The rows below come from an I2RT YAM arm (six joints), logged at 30 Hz.
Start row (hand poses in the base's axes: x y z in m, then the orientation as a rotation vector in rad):
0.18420 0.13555 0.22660 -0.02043 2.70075 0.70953
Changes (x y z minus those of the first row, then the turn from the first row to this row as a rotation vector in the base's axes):
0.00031 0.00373 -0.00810 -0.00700 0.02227 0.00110
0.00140 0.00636 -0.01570 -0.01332 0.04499 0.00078
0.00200 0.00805 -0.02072 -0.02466 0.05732 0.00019
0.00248 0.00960 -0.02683 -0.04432 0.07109 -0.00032
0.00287 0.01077 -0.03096 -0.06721 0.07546 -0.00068
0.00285 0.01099 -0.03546 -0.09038 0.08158 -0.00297
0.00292 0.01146 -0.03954 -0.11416 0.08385 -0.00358
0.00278 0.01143 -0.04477 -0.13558 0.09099 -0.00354
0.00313 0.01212 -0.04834 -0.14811 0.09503 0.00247
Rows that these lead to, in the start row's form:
0.18451 0.13928 0.21850 -0.01583 2.72464 0.70470
0.18560 0.14191 0.21090 -0.00890 2.74846 0.70032
0.18620 0.14360 0.20588 -0.00651 2.76409 0.68691
0.18668 0.14515 0.19977 -0.00579 2.78389 0.66216
0.18707 0.14632 0.19564 -0.00946 2.79560 0.63112
0.18705 0.14654 0.19114 -0.00991 2.80839 0.59925
0.18712 0.14701 0.18706 -0.01423 2.81767 0.56627
0.18698 0.14698 0.18183 -0.01710 2.83072 0.53735
0.18733 0.14767 0.17826 -0.02713 2.83925 0.52206

